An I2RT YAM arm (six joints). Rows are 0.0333 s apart.
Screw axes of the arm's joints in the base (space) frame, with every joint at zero. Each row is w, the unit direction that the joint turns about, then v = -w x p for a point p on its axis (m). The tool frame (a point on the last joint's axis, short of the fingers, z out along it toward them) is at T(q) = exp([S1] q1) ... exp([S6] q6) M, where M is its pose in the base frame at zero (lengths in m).
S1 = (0, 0, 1, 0, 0, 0)
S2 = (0, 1, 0, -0.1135, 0, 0.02)
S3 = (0, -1, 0, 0.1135, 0, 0.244)
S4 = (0, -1, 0, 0.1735, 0, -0.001)
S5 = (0, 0, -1, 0, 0.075, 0)
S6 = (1, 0, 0, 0, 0.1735, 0)
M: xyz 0.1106 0 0.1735 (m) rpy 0 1.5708 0 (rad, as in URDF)
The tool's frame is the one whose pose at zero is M.
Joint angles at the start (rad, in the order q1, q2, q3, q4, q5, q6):
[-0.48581, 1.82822, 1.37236, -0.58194, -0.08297, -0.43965]
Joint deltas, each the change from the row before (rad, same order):
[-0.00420, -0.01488, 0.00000, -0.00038, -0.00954, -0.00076]
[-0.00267, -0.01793, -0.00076, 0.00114, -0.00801, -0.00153]
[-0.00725, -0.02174, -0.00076, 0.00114, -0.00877, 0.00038]
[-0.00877, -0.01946, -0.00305, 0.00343, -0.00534, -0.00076]
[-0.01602, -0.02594, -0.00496, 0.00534, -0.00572, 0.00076]
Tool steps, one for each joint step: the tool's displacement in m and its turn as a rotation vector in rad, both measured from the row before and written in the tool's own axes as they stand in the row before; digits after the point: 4 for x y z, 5 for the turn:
[-0.0009, -0.0013, -0.0057, -0.00039, -0.01650, 0.00156]
[-0.0014, -0.0008, -0.0066, 0.00191, -0.01950, -0.00104]
[-0.0010, -0.0023, -0.0082, 0.00532, -0.02252, 0.00411]
[-0.0002, -0.0027, -0.0070, 0.00841, -0.01873, 0.00423]
[0.0006, -0.0050, -0.0094, 0.01509, -0.02347, 0.01062]

